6 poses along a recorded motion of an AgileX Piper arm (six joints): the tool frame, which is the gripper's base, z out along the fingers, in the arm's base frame.
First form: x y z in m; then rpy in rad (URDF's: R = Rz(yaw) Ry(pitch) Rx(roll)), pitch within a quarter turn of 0, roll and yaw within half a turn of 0.
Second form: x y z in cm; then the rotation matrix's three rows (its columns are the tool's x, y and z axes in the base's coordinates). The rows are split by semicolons. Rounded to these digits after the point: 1 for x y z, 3 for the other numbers.
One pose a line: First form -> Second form
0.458 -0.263 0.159 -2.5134 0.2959 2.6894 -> 45.8 -26.3 15.9; -0.860 0.508 -0.045; 0.418 0.653 -0.632; -0.292 -0.562 -0.774
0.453 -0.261 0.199 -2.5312 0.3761 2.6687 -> 45.3 -26.1 19.9; -0.828 0.561 0.007; 0.424 0.634 -0.647; -0.367 -0.533 -0.762
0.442 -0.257 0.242 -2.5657 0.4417 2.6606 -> 44.2 -25.7 24.2; -0.801 0.594 0.066; 0.418 0.636 -0.649; -0.427 -0.492 -0.758
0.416 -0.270 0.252 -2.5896 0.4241 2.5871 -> 41.6 -27.0 25.2; -0.775 0.632 0.022; 0.480 0.610 -0.630; -0.412 -0.478 -0.776
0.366 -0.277 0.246 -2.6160 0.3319 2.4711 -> 36.6 -27.7 24.6; -0.741 0.666 -0.091; 0.587 0.576 -0.568; -0.326 -0.474 -0.818
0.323 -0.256 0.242 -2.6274 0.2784 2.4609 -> 32.3 -25.6 24.2; -0.747 0.653 -0.124; 0.605 0.592 -0.533; -0.275 -0.473 -0.837
